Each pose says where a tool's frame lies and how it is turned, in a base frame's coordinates. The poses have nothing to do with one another.
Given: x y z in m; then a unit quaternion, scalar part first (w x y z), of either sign.
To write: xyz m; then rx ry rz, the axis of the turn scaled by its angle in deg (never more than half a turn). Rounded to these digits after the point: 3 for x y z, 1 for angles.
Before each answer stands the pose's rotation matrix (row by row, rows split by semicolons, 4 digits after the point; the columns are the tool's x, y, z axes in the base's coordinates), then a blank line. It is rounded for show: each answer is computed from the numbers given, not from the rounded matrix.
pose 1, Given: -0.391 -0.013 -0.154 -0.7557 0.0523 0.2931 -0.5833
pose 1, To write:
0.1477 -0.8510 -0.5040; 0.9123 0.3140 -0.2629; 0.3820 -0.4210 0.8227

-0.391 -0.013 -0.154 -6.5 -36.6 72.9
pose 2, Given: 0.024 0.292 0.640 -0.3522 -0.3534 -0.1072 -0.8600
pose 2, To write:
-0.5021 -0.5300 0.6833; 0.6815 -0.7289 -0.0645; 0.5323 0.4333 0.7272

0.024 0.292 0.640 52.4 15.9 127.5
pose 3, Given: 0.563 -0.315 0.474 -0.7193 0.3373 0.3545 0.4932
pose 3, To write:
0.2622 0.9486 -0.1773; -0.4703 0.2860 0.8349; 0.8426 -0.1356 0.5212

0.563 -0.315 0.474 -42.7 -44.9 -62.5
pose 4, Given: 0.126 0.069 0.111 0.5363 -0.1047 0.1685 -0.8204
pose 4, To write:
-0.4029 0.8447 0.3525; -0.9152 -0.3680 -0.1642; -0.0089 -0.3888 0.9213

0.126 0.069 0.111 -14.3 23.0 -111.9
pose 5, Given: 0.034 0.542 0.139 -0.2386 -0.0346 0.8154 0.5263
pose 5, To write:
-0.8837 0.1947 -0.4255; -0.3076 0.4436 0.8418; 0.3527 0.8748 -0.3322

0.034 0.542 0.139 5.4 -128.0 -82.6
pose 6, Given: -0.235 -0.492 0.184 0.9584 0.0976 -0.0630 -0.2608
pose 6, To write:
0.8560 0.4876 -0.1717; -0.5122 0.8449 -0.1542; 0.0698 0.2199 0.9730

-0.235 -0.492 0.184 11.3 -7.3 -30.3
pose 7, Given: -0.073 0.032 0.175 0.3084 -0.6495 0.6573 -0.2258
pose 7, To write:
0.0339 -0.7146 0.6987; -0.9931 0.0543 0.1038; -0.1121 -0.6975 -0.7078

-0.073 0.032 0.175 -98.4 99.6 -34.2
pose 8, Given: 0.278 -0.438 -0.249 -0.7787 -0.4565 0.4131 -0.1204
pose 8, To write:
0.6297 -0.5647 -0.5335; -0.1897 0.5542 -0.8105; 0.7534 0.6115 0.2418

0.278 -0.438 -0.249 56.5 -51.2 14.9
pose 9, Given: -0.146 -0.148 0.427 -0.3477 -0.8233 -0.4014 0.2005
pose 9, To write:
0.5974 0.8003 -0.0510; 0.5215 -0.4360 -0.7335; -0.6093 0.4115 -0.6778

-0.146 -0.148 0.427 122.3 59.6 -29.8
